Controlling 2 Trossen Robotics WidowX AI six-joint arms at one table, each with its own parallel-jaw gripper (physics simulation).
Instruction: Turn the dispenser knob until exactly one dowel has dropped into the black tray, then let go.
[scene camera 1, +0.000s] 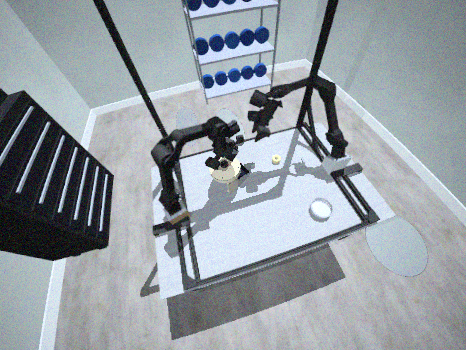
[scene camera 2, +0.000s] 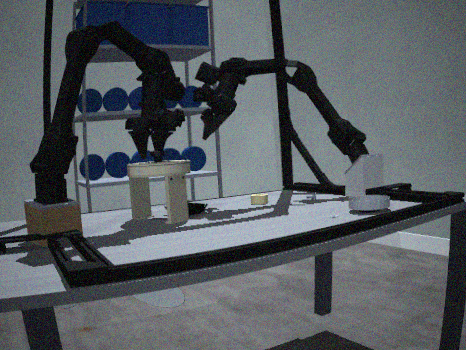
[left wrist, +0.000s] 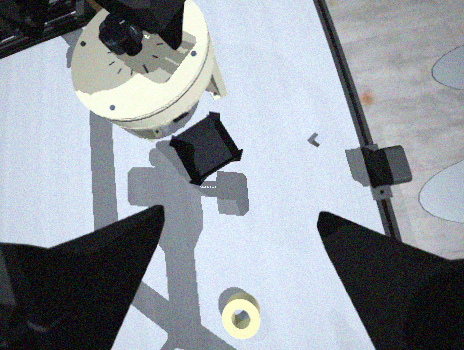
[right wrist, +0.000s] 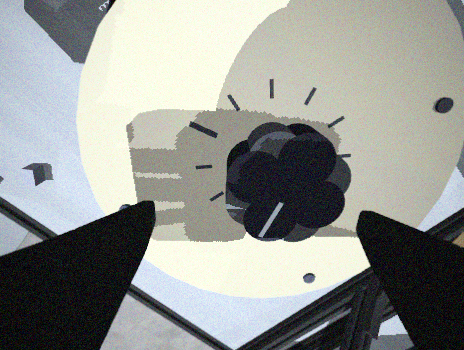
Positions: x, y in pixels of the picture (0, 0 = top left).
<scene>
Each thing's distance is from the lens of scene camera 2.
my left gripper (scene camera 2: 207, 136): 130 cm
my right gripper (scene camera 2: 151, 158): 115 cm
cream dispenser (scene camera 2: 158, 168): 106 cm
</scene>
